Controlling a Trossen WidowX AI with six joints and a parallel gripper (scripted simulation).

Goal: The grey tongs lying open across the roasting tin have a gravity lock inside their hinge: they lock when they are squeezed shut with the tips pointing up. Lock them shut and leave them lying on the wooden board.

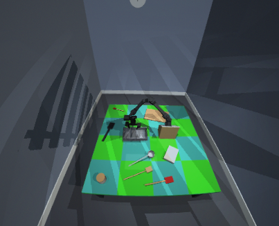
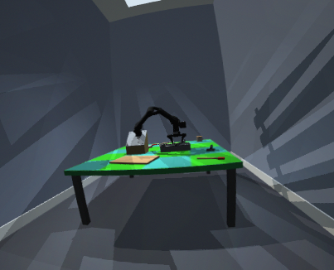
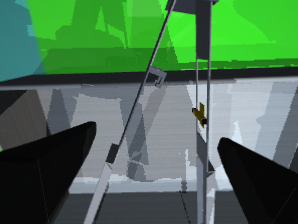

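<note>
Now: the grey roasting tin 30 mm behind my gripper tip, 50 mm to the left of it and 40 mm below it. The rest, counted from my gripper tip: wooden board 330 mm behind, 340 mm to the right, 60 mm below; red brush 300 mm ahead, 440 mm to the right, 60 mm below; black spatula 330 mm ahead, 10 mm to the right, 60 mm below.
</note>
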